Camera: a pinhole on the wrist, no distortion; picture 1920 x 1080 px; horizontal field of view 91.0 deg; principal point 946.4 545.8 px. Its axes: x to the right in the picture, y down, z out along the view. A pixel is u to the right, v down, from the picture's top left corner.
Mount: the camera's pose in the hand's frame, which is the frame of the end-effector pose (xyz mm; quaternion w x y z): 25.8 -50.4 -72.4 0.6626 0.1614 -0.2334 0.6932
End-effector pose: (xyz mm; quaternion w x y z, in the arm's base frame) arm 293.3 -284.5 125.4 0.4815 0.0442 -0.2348 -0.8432
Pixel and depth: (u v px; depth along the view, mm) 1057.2 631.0 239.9
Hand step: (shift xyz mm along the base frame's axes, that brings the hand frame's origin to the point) -156.2 131.6 54.2
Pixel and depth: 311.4 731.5 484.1
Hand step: -462.5 375.7 -138.0
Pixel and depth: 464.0 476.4 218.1
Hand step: -239.2 104.3 -63.1
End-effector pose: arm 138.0 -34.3 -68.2 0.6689 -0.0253 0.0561 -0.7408
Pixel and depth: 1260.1 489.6 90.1
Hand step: -72.6 -14.9 27.4
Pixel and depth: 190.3 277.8 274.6
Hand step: -382.4 -59.3 90.0
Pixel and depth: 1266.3 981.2 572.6
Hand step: -110.1 293.4 513.2
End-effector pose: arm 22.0 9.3 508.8 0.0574 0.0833 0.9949 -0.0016
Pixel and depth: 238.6 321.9 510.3
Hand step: -215.0 -617.6 -182.8
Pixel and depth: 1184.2 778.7 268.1
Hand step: 64.0 -150.0 -173.2
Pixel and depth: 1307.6 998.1 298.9
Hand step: 153.3 -142.5 -205.7
